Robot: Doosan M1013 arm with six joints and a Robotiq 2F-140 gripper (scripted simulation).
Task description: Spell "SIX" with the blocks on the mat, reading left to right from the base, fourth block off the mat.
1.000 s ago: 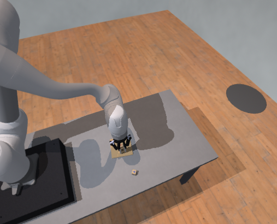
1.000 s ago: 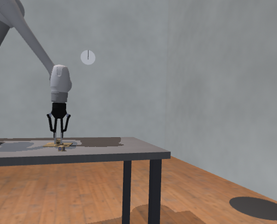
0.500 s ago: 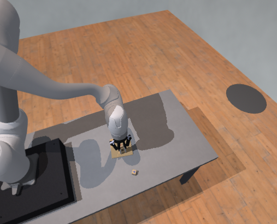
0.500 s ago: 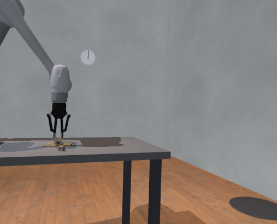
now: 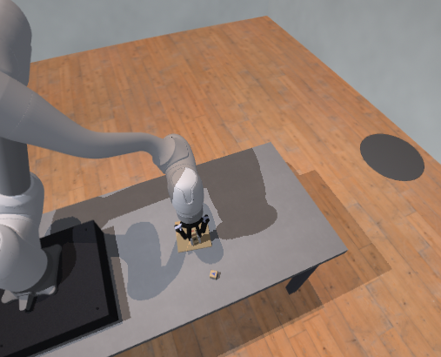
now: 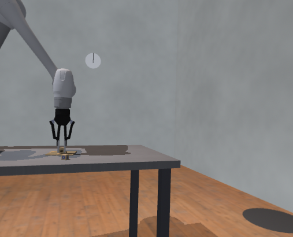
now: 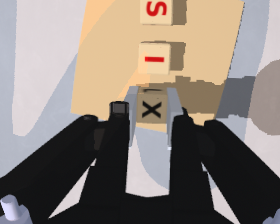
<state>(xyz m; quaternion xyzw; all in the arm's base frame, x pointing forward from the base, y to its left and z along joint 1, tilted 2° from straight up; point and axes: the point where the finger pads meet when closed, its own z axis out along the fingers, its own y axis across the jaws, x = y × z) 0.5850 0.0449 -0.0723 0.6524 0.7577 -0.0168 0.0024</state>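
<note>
Right now the block is 2 cm below my hand. From my hand the other things lie so: tan mat (4 cm to the left, 4 cm below, 1 cm behind).
</note>
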